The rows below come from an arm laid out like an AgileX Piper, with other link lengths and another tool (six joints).
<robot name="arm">
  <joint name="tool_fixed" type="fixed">
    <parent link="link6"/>
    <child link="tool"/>
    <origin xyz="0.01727 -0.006 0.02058" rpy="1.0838 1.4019 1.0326"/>
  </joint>
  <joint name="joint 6" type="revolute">
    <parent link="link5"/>
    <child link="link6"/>
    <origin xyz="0.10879 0 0.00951" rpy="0 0 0"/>
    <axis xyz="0.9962 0 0.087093"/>
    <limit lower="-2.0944" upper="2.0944"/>
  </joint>
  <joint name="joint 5" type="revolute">
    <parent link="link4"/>
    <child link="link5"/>
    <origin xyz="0 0 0" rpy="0 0 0"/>
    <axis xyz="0 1 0"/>
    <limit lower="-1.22" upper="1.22"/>
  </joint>
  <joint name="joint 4" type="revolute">
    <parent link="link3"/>
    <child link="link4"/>
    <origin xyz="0.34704 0 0.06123" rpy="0 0 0"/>
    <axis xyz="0.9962 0 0.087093"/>
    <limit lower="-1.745" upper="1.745"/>
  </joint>
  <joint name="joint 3" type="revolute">
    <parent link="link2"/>
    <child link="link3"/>
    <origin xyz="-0.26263 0 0.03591" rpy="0 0 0"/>
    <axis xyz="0 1 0"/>
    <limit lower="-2.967" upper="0"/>
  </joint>
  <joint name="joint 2" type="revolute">
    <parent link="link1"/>
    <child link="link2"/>
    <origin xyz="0 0 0" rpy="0 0 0"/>
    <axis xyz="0 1 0"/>
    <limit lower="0" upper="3.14"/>
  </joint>
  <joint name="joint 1" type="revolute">
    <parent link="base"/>
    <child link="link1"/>
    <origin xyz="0 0 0.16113" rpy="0 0 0"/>
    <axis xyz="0 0 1"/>
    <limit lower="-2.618" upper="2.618"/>
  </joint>
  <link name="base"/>
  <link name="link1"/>
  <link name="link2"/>
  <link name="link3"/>
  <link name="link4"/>
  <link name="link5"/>
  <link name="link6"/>
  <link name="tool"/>
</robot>
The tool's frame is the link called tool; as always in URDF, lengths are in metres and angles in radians.
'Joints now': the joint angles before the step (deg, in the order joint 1, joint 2, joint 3, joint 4, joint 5, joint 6). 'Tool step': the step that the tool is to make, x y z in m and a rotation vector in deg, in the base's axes. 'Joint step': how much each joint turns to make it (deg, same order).
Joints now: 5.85 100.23 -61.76 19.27 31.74 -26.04
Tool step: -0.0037 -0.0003 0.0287 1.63 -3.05 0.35
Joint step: -0.41 -4.20 0.81 2.62 0.65 -2.24
